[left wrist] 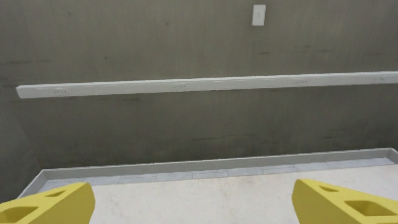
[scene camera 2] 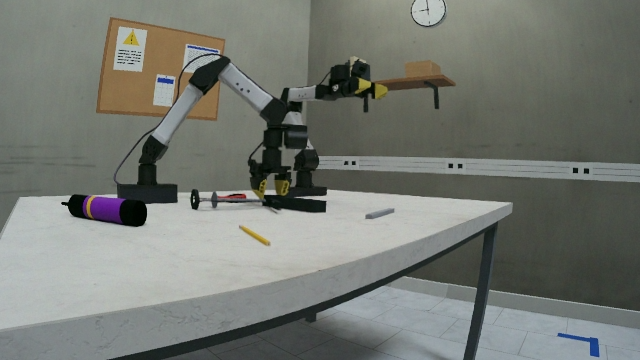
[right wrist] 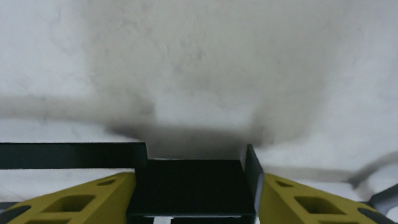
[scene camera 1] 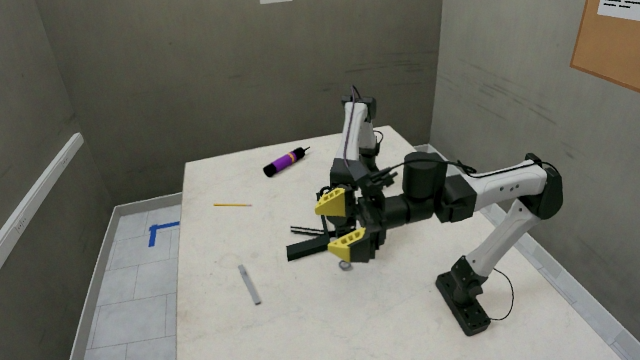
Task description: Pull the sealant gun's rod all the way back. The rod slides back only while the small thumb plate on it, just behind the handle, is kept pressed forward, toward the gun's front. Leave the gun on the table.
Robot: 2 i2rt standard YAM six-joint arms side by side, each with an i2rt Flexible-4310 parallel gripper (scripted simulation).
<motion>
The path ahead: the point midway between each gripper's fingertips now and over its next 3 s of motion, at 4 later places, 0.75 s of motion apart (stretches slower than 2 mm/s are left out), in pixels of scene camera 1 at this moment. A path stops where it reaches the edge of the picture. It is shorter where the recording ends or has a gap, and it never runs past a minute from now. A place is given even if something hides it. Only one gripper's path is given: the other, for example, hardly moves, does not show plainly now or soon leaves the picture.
The left gripper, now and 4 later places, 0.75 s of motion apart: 320, 228; 320, 239; 348, 256; 347, 261; 345, 265
</motion>
